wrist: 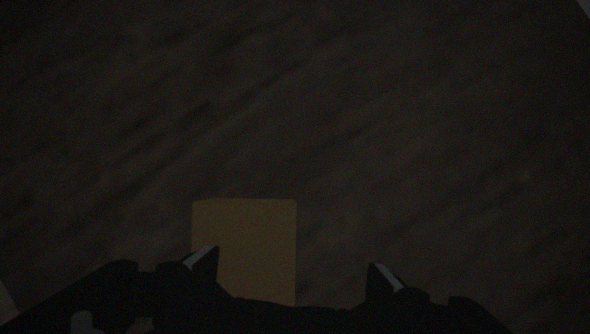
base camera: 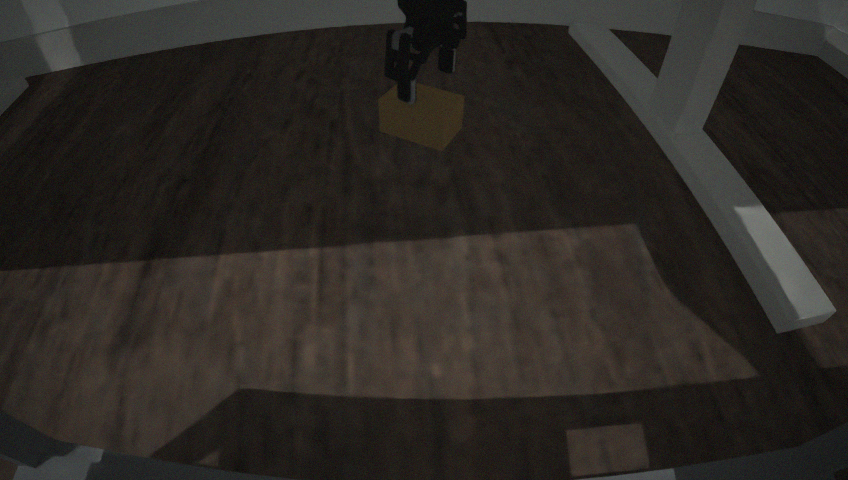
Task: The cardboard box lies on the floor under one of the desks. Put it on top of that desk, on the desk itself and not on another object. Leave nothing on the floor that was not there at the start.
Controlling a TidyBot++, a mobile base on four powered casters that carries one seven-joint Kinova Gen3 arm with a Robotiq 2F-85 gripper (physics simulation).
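Frame: origin at the arm's base, x ahead, y left, z up, level; centimetres.
Seen in the pictures: gripper, fingertip midpoint: [wrist: 292, 272] [base camera: 427, 85].
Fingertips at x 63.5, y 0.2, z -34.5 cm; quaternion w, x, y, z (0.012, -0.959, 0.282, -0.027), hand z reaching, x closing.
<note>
Offsets run from my fingertips to a thing's top centre. "*": to the spot under its first point.
The cardboard box @(dx -2.8, dy +0.7, dz -0.1 cm) [base camera: 422, 121] [wrist: 257, 240], dull yellow-brown, sits on the dark wooden floor in shadow. My gripper [base camera: 427, 84] [wrist: 292, 272] is open and empty, pointing down above the box. In the base view one fingertip overlaps the box's upper part. In the wrist view the left finger covers part of the box's left side, and the right finger stands apart from its right side. The gripper's body hides the box's near end there. White desk legs @(* dx -2.2, dy -34.7, dz +7.7 cm) [base camera: 693, 65] stand to the right in the base view; the desk's top does not show.
A long white foot bar [base camera: 723, 172] of the desk runs along the floor at the right. A pale wall [base camera: 297, 11] closes off the back. Part of another white piece shows at the far left edge. A band of light crosses the floor in front of the box.
</note>
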